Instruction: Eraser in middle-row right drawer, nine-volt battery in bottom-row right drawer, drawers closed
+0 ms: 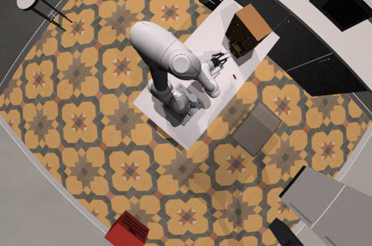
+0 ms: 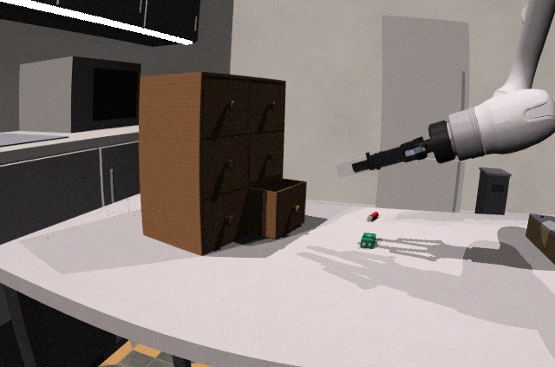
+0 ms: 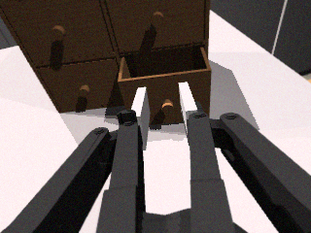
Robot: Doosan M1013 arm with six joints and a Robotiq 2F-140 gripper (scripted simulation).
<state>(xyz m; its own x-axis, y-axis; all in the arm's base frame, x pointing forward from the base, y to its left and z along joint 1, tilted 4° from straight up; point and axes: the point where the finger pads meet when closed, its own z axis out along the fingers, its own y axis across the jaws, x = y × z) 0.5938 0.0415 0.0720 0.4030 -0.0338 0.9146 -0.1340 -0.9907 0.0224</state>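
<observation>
My hand is 40 mm past the green nine-volt battery and 150 mm above it. Round my hand: red cylinder: 20 mm behind, 190 mm to the right, 150 mm below; white eraser: 300 mm ahead, 20 mm to the right, 40 mm below.
</observation>
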